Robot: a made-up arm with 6 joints. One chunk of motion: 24 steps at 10 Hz.
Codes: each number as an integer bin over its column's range. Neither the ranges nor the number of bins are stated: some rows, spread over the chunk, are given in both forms.
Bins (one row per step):
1: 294 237 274 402 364 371
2: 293 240 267 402 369 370
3: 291 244 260 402 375 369
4: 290 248 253 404 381 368
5: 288 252 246 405 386 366
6: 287 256 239 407 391 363
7: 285 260 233 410 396 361
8: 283 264 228 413 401 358
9: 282 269 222 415 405 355
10: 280 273 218 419 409 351
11: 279 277 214 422 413 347
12: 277 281 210 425 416 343
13: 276 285 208 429 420 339
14: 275 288 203 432 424 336
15: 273 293 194 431 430 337
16: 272 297 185 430 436 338
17: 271 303 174 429 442 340
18: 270 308 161 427 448 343
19: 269 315 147 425 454 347
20: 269 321 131 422 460 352
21: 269 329 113 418 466 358
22: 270 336 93 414 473 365
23: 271 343 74 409 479 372
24: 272 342 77 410 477 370
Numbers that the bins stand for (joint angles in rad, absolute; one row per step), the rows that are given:
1: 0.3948 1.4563 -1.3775 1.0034 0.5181 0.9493
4: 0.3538 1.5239 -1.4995 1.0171 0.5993 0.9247
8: 0.2820 1.6222 -1.6448 1.0788 0.6948 0.8425
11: 0.2410 1.7021 -1.7262 1.1404 0.7521 0.7521
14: 0.2000 1.7697 -1.7901 1.2089 0.8046 0.6616
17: 0.1589 1.8619 -1.9587 1.1884 0.8905 0.6945
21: 0.1384 2.0216 -2.3132 1.1130 1.0051 0.8425
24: 0.1692 2.1015 -2.5225 1.0582 1.0577 0.9411
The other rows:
2: 0.3845 1.4748 -1.4182 1.0034 0.5420 0.9411
3: 0.3640 1.4993 -1.4588 1.0034 0.5706 0.9329
5: 0.3333 1.5485 -1.5402 1.0240 0.6231 0.9082
6: 0.3230 1.5731 -1.5809 1.0377 0.6470 0.8836
7: 0.3025 1.5977 -1.6158 1.0582 0.6709 0.8671
9: 0.2717 1.6530 -1.6797 1.0925 0.7139 0.8178
10: 0.2512 1.6775 -1.7030 1.1199 0.7330 0.7849
12: 0.2205 1.7267 -1.7495 1.1610 0.7664 0.7192
13: 0.2102 1.7513 -1.7611 1.1884 0.7855 0.6863
15: 0.1795 1.8004 -1.8424 1.2021 0.8332 0.6699
16: 0.1692 1.8250 -1.8948 1.1952 0.8619 0.6781
18: 0.1487 1.8926 -2.0342 1.1747 0.9192 0.7192
19: 0.1384 1.9356 -2.1156 1.1610 0.9478 0.7521
20: 0.1384 1.9725 -2.2086 1.1404 0.9765 0.7932
22: 0.1487 2.0647 -2.4295 1.0856 1.0386 0.9000
23: 0.1589 2.1077 -2.5399 1.0514 1.0672 0.9575

